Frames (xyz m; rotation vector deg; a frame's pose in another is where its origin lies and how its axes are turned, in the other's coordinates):
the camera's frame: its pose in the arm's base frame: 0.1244 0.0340 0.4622 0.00 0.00 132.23
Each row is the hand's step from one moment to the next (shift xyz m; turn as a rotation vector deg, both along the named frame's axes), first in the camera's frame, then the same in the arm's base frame.
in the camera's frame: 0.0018 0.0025 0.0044 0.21 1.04 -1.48
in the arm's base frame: -0.0031 -0.0003 0.0044 -0.91 -0.54 -1.48
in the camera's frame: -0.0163 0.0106 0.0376 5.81 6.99 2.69
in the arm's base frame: 0.0031 -0.0192 0.0376 -9.08 -0.40 2.69
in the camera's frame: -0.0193 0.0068 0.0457 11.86 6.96 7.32
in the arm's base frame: 0.0079 -0.0189 0.0457 -13.12 4.10 7.32
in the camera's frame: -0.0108 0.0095 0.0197 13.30 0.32 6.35
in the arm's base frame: 0.0002 -0.0144 0.0197 -9.18 9.63 6.35
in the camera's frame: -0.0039 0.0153 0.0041 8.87 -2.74 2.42
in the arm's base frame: -0.0087 -0.0132 0.0041 -3.93 8.41 2.42
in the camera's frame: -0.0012 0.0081 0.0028 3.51 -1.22 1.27
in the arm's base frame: -0.0052 -0.0063 0.0028 -1.46 3.42 1.27
